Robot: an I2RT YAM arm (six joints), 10 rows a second.
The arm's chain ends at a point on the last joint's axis. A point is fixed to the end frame.
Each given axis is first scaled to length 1.
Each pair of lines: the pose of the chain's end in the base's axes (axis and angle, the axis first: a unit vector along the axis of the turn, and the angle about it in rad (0 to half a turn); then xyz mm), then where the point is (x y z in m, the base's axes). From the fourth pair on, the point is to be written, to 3 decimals.
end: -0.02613 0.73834 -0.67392 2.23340 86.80 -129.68 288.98
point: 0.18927 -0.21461 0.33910
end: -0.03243 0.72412 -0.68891 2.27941 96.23 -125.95 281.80
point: 0.19717 -0.21240 0.33240
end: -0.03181 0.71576 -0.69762 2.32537 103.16 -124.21 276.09
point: 0.20200 -0.21346 0.32598
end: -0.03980 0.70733 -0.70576 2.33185 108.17 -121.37 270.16
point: 0.207 -0.209 0.322
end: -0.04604 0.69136 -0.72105 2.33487 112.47 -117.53 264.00
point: 0.211 -0.204 0.319
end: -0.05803 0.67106 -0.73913 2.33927 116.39 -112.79 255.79
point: 0.215 -0.196 0.316
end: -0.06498 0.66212 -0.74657 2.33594 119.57 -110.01 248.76
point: 0.219 -0.191 0.311
